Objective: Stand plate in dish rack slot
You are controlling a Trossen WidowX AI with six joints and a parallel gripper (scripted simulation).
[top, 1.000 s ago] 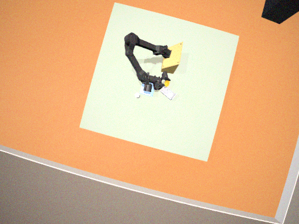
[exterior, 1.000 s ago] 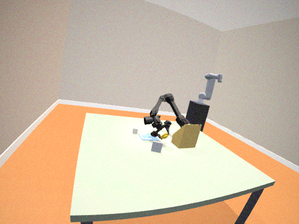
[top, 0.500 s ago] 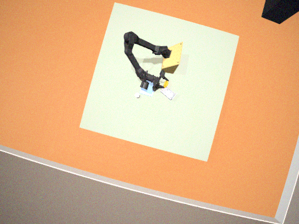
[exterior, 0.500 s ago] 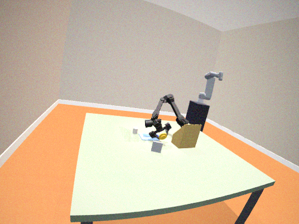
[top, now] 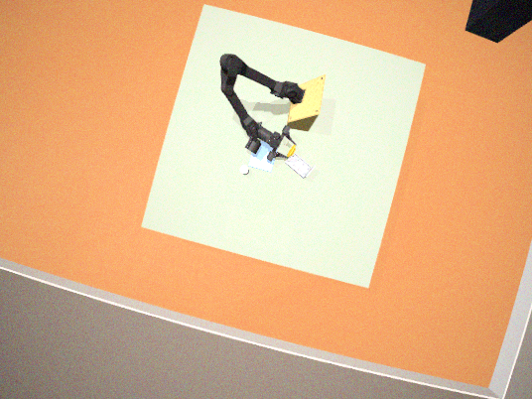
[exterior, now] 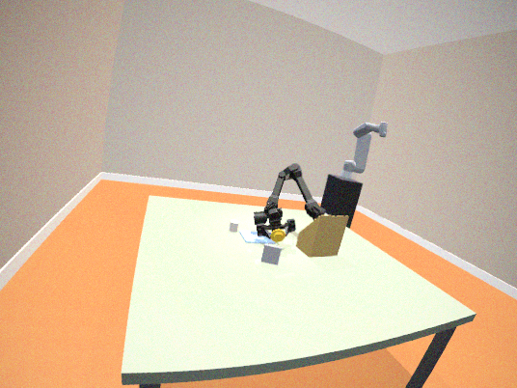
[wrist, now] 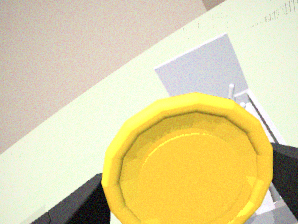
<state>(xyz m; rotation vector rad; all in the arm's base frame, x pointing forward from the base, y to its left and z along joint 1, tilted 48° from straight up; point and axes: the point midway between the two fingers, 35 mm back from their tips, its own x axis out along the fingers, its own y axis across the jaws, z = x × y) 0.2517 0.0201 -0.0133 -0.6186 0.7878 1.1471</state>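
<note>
My gripper tip is now 50 mm to the right of the dish rack, 50 mm above it and 40 mm short of it. Round my gripper tip: yellow plate: 10 mm to the right.
</note>
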